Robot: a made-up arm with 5 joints.
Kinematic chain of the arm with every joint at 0, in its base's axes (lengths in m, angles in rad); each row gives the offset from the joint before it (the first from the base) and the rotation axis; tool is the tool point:
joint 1: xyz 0 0 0.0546 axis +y
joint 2: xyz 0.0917 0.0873 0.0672 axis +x
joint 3: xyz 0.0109 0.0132 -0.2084 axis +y
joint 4: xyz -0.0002 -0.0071 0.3 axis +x
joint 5: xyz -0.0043 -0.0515 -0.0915 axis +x
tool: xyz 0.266 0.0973 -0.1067
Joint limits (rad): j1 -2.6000..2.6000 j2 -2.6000..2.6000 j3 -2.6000..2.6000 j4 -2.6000..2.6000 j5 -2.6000..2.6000
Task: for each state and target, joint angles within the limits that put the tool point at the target. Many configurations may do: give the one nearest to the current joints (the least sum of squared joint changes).
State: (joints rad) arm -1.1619 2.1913 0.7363 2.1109 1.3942
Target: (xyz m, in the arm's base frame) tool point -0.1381 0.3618 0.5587
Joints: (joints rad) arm -1.5124 2.0371 1.0658 2.2337 1.8204
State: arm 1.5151 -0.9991 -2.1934 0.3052 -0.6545
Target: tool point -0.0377 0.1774 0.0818
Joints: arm 1.3655 -1.0986 -1.7205 0.6643 -0.5712
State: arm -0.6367 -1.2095 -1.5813 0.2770 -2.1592
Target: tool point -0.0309 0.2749 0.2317
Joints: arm -0.4118 -2.0583 -1.1008 0.0740 -2.3511
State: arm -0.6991 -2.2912 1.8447 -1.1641 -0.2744
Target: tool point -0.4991 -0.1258 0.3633
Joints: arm -1.2144 -2.4235 2.1212 -1.0453 -0.2403
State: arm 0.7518 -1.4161 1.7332 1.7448 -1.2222
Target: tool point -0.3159 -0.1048 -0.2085
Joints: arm 0.9773 -0.7142 2.1882 1.3250 -1.4398
